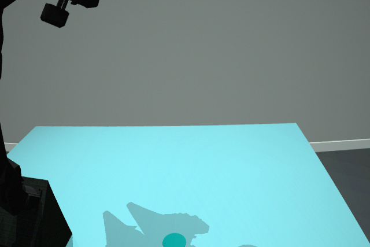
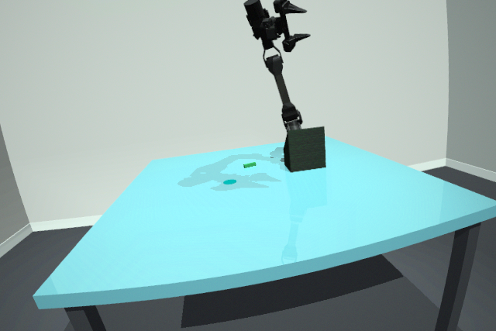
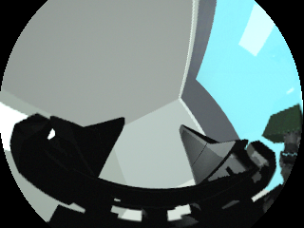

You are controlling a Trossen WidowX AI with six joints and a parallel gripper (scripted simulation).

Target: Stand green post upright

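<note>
My gripper tip is now 590 mm above the green post, 430 mm to the left of it and 260 mm short of it. Round my gripper tip: cyan circle: 590 mm below, 350 mm ahead, 220 mm to the right.
</note>
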